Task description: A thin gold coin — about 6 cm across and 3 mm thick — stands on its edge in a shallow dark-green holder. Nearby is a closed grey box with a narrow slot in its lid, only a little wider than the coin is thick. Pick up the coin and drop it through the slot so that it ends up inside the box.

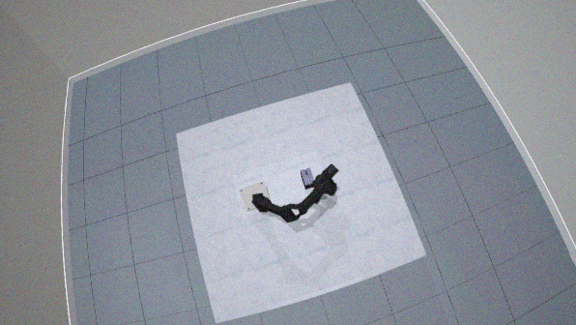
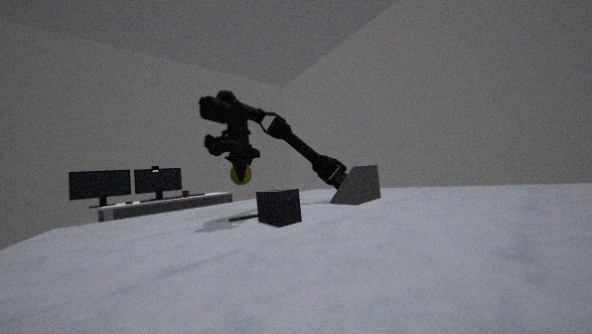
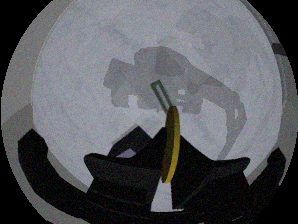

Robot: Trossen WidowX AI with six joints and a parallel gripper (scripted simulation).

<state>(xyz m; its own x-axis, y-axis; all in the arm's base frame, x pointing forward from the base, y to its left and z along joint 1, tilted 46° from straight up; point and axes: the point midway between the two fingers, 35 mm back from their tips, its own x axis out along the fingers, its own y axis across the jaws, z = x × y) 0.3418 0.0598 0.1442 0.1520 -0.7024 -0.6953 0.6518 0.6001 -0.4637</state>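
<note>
My gripper tip is now 2 cm below the gold coin.
</note>
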